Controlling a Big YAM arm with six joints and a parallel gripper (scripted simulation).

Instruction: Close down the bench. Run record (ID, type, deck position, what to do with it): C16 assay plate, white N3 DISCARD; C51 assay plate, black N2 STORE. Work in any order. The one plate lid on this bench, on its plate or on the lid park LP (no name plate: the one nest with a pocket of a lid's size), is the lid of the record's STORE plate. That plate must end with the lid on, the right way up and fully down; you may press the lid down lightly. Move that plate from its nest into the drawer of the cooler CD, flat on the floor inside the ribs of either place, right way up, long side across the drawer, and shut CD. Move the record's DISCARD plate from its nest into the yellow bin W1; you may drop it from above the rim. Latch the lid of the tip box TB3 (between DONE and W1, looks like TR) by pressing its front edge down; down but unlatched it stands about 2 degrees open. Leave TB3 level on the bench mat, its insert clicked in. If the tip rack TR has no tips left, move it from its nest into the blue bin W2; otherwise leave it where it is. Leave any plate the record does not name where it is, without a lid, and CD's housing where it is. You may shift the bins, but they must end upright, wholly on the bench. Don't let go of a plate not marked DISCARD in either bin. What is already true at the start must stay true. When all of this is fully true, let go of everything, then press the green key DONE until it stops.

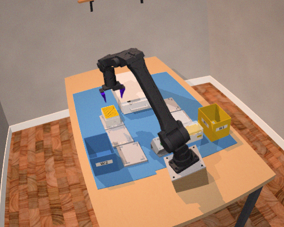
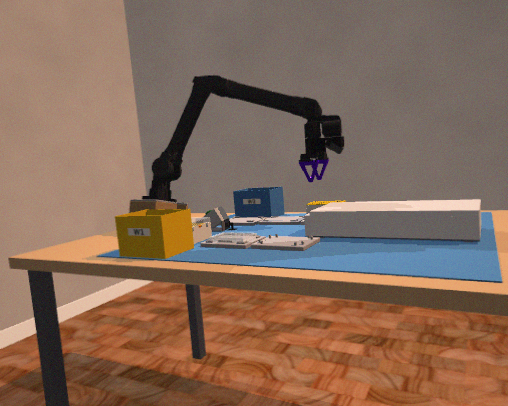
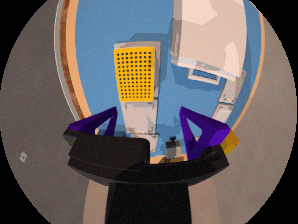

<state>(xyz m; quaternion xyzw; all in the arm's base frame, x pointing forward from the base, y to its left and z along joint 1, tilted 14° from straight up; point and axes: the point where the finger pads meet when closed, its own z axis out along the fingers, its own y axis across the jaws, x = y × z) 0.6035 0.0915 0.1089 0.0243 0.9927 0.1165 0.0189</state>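
The tip rack TR lies 11 cm below my hand, 2 cm to the left of it and 2 cm ahead of it. From my hand the other things lie so: plate lid: 17 cm to the right, 14 cm below, 13 cm ahead; then name plate N1: 15 cm below, 5 cm behind, 3 cm to the left; then black plate: 17 cm to the right, 14 cm below, 13 cm ahead.
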